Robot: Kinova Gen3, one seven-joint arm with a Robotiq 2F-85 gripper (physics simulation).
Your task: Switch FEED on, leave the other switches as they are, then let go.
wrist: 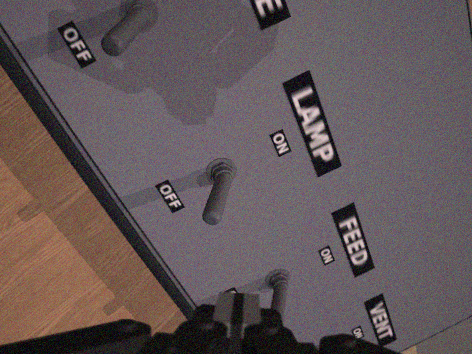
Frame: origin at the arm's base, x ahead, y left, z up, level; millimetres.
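Where they show: gripper, between the fingertips: [237,321].
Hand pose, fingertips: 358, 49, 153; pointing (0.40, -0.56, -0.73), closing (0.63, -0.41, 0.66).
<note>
After its pixels a point has its place, as x, y, z.
The FEED switch is a grey lever [278,297] {432, -112, 28} on the panel, level with the FEED label [353,240] {511, -115, 45}. Its base shows between a small ON label [326,255] {488, -117, 32} and a mostly hidden label on the left. The lever points down in the view, and its free end is hidden by the gripper; which side it is thrown to is hard to tell. My gripper [237,321] {358, 49, 153} is shut and empty, just left of this lever, on the side away from ON. Whether they touch cannot be told.
The LAMP switch lever [217,197] {425, 7, 36} stands above the gripper, with its OFF label [170,196] {413, 3, -10} to the left. Another lever [127,30] {424, 124, 39} is at the top left. The VENT label [380,319] {511, -233, 45} is at the lower right. The panel's dark edge [105,192] {383, 23, -39} borders a wooden surface [45,250] {327, -7, -87}.
</note>
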